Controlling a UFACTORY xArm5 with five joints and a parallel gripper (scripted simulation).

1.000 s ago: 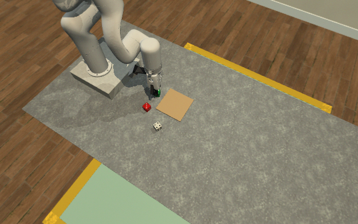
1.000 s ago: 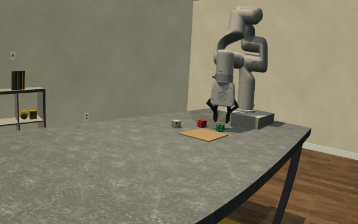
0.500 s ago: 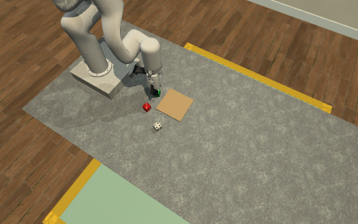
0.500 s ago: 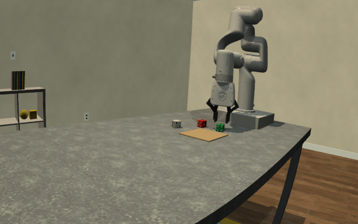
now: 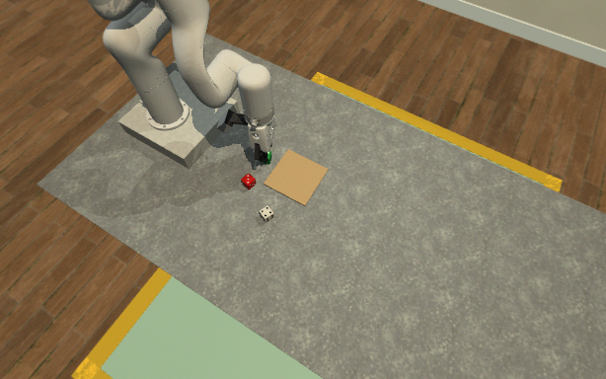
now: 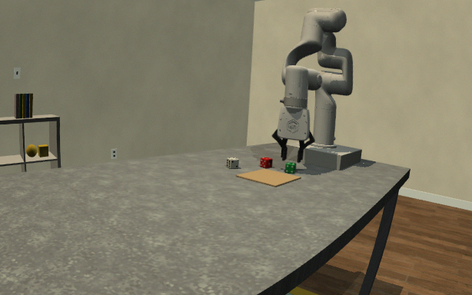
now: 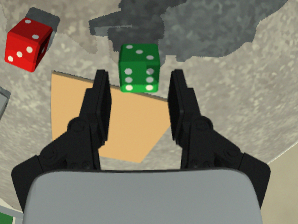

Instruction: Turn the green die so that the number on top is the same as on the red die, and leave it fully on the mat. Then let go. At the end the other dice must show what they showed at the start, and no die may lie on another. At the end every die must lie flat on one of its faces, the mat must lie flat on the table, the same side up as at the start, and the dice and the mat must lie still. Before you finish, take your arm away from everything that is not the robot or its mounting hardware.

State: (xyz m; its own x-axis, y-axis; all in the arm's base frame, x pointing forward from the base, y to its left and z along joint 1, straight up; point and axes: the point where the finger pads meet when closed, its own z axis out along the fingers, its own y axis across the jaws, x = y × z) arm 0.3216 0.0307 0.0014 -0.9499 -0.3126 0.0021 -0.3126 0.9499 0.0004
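My gripper is now 40 mm above the green die. Also, from my hand: red die: 100 mm to the right, 40 mm below; tan mat: 110 mm ahead, 10 mm to the right, 50 mm below; white die: 100 mm ahead, 160 mm to the right, 40 mm below.
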